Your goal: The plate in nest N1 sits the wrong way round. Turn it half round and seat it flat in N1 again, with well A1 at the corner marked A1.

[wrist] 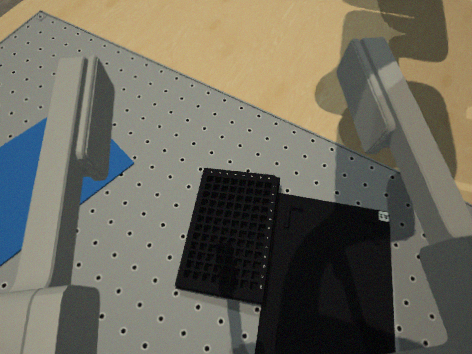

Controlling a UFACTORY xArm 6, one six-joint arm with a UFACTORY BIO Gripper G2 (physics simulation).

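The black plate with its grid of square wells lies below the gripper in the wrist view, its long side running from upper to lower picture. Small pale marks run along its top and right edges, too small to read. Its right edge adjoins a flat black slab, which has a thin corner outline near its upper left and a small white label at its upper right. Whether this slab is nest N1, and whether the plate is seated flat, I cannot tell. My gripper is open and empty, well above the plate, with its fingers wide apart.
A grey board with rows of small holes lies under the plate and slab. A blue sheet is at the left, partly behind the left finger. Wooden table top shows beyond the board, with dark shadows at the upper right.
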